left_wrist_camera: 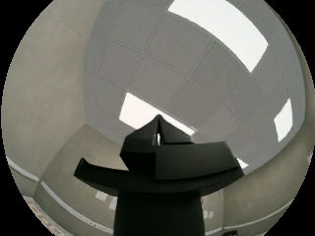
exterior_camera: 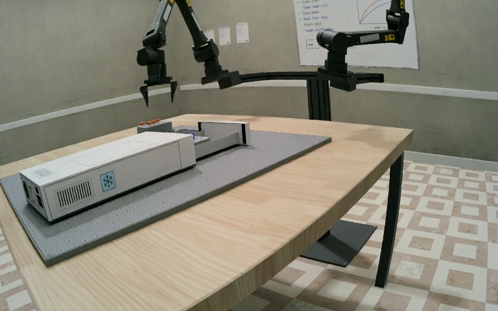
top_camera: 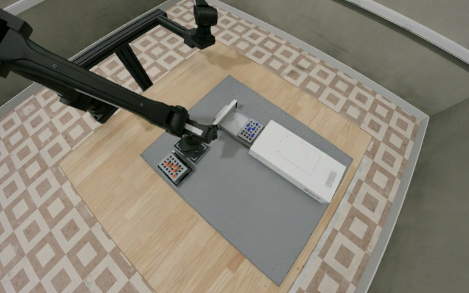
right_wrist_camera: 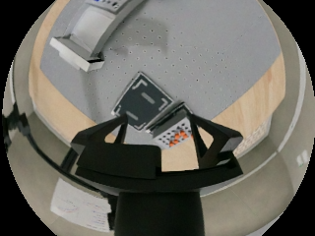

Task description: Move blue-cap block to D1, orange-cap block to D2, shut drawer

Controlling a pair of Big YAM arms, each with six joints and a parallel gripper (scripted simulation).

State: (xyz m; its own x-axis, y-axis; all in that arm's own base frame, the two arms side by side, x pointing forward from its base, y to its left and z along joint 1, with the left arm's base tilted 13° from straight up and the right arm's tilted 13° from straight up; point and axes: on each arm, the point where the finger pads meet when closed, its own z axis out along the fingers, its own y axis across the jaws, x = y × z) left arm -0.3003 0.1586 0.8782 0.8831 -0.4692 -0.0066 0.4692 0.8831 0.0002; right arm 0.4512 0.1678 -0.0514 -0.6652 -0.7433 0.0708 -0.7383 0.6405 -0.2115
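Note:
My right hand is 28 cm to the right of the white cooler, 21 cm short of it and 10 cm above it. From my right hand the other things lie so: dark deck slot D1: 14 cm below, 8 cm behind; dark deck slot D2: 14 cm to the right, 14 cm below, 5 cm behind.

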